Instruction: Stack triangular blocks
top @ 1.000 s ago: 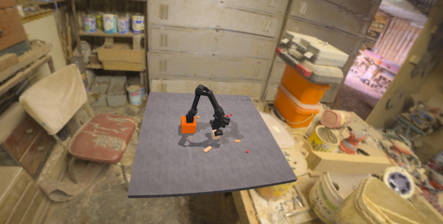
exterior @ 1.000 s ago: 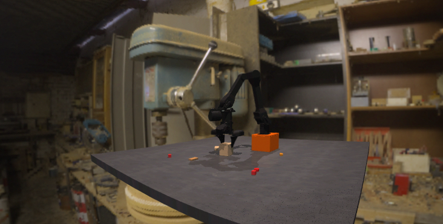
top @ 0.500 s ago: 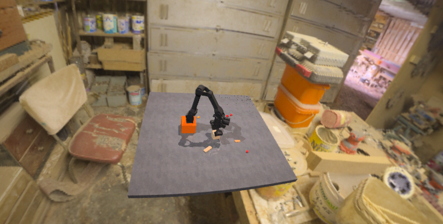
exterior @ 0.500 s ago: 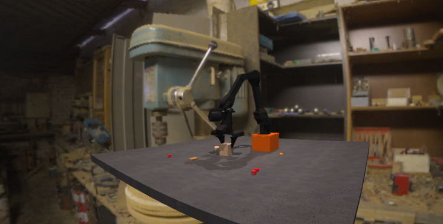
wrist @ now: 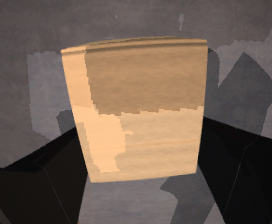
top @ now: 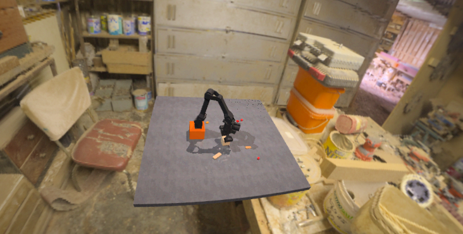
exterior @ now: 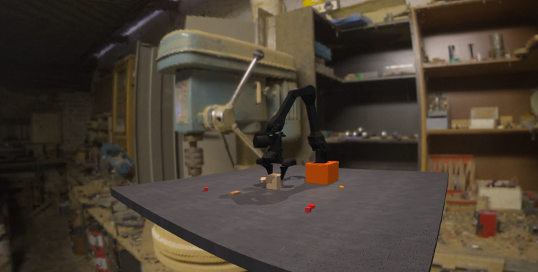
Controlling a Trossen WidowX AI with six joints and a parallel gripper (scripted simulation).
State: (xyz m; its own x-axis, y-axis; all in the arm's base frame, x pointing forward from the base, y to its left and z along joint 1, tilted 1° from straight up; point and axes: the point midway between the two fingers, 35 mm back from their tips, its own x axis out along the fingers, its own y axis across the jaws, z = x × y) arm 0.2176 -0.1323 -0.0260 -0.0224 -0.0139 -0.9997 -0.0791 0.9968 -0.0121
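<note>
My gripper tip is 10 mm below the tan triangular block. From my gripper tip the other things lie so: small tan block: 90 mm behind, 140 mm to the right, 30 mm below.
</note>
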